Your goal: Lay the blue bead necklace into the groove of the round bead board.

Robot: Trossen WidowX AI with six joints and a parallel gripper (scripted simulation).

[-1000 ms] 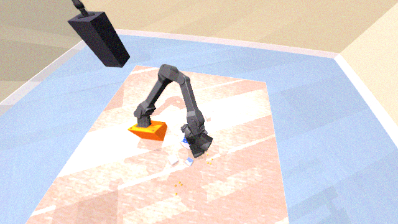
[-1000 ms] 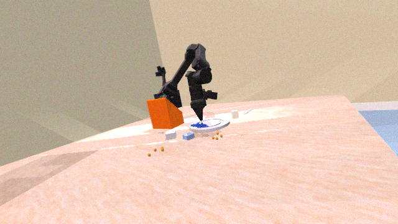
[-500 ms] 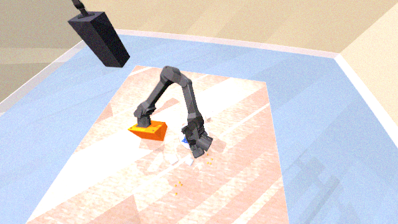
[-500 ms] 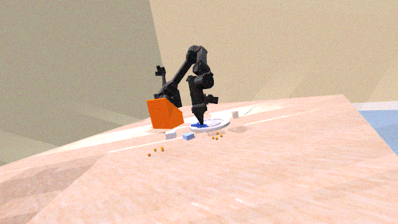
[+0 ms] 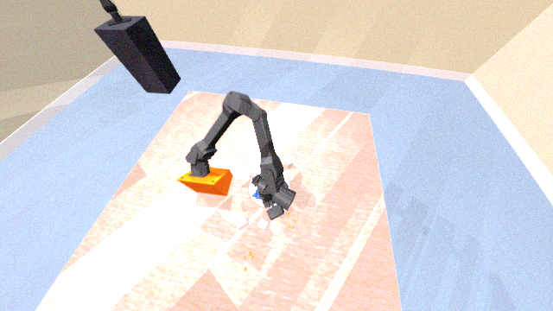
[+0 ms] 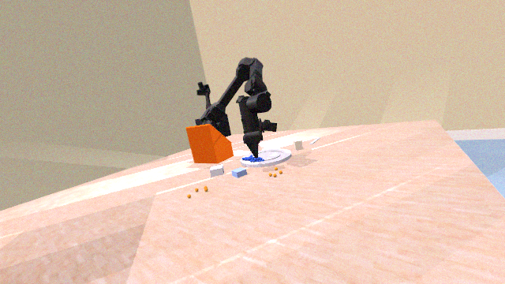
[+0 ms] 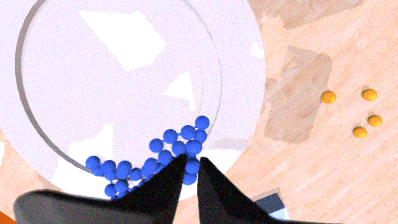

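Now: gripper tip 7 cm to the right of the round white bead board and 2 cm above it. From my gripper tip the other things lie so: white block: 11 cm behind, 10 cm to the right, 2 cm below; then light blue cube: 10 cm to the right, 2 cm below, 1 cm behind; then beige cube: 21 cm to the left, 8 cm ahead, 1 cm below.
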